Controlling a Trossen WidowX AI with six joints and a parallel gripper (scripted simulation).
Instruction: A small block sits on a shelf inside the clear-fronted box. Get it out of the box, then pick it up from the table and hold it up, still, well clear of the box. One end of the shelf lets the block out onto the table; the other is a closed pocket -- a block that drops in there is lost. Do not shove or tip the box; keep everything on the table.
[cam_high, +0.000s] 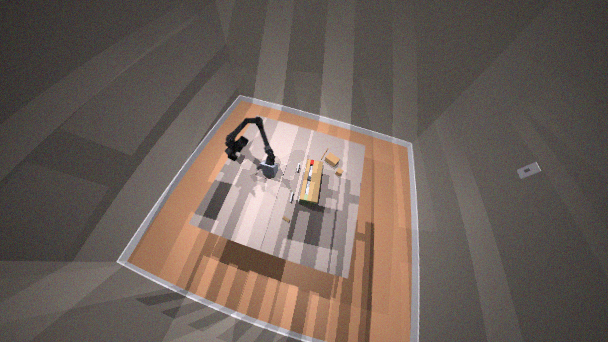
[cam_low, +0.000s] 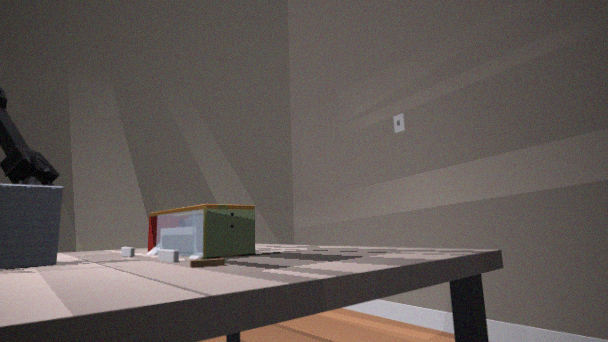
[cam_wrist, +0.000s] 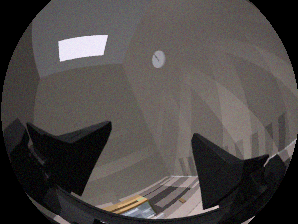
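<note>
Now: gripper tip 460 mm short of the box, 370 mm above it and 180 mm to the right of it.
</note>
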